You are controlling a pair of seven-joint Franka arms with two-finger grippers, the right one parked.
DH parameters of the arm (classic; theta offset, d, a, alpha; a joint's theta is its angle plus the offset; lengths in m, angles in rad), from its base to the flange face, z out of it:
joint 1: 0 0.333 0 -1.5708
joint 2: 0 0 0 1.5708
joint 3: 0 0.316 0.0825 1.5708
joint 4: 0 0 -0.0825 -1.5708
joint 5: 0 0.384 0 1.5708
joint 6: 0 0 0.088 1.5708
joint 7: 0 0.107 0 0
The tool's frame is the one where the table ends.
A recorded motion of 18 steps. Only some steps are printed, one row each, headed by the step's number.
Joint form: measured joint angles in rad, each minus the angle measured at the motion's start. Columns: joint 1, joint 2, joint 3, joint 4, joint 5, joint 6, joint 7.
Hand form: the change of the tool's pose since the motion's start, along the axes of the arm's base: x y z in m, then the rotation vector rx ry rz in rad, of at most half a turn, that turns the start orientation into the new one. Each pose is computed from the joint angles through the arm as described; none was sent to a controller.
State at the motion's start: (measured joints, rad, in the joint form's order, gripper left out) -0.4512 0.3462 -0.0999 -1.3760 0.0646 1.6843 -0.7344
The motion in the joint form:
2: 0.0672 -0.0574 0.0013 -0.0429 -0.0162 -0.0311 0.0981
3: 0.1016 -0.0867 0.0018 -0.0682 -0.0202 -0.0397 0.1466
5: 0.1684 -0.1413 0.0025 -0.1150 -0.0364 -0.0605 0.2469
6: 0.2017 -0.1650 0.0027 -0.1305 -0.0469 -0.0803 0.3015
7: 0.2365 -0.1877 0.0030 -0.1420 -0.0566 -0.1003 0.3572
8: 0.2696 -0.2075 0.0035 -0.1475 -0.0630 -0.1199 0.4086
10: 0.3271 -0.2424 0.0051 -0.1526 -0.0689 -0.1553 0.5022
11: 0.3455 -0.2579 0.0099 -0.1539 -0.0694 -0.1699 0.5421
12: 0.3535 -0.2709 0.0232 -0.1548 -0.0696 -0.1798 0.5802
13: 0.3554 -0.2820 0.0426 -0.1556 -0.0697 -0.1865 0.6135
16: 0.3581 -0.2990 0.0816 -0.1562 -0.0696 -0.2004 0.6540
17: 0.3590 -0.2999 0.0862 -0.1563 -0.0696 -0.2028 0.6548
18: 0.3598 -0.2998 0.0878 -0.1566 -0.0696 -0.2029 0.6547
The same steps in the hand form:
2: 0.0039 0.0452 0.0143 -0.0030 0.0239 -0.0278
3: 0.0050 0.0681 0.0202 -0.0037 0.0307 -0.0413
5: 0.0041 0.1110 0.0304 -0.0134 0.0508 -0.0727
6: 0.0026 0.1317 0.0360 -0.0207 0.0662 -0.0927
7: 0.0010 0.1529 0.0427 -0.0294 0.0782 -0.1124
8: -0.0006 0.1730 0.0504 -0.0366 0.0854 -0.1298
10: -0.0050 0.2083 0.0656 -0.0458 0.0927 -0.1642
11: -0.0079 0.2220 0.0728 -0.0478 0.0934 -0.1810
12: -0.0103 0.2342 0.0790 -0.0492 0.0915 -0.1979
13: -0.0121 0.2461 0.0843 -0.0502 0.0881 -0.2100
16: -0.0153 0.2694 0.0925 -0.0513 0.0854 -0.2089
17: -0.0155 0.2724 0.0927 -0.0514 0.0869 -0.2042
18: -0.0153 0.2738 0.0925 -0.0514 0.0873 -0.2017

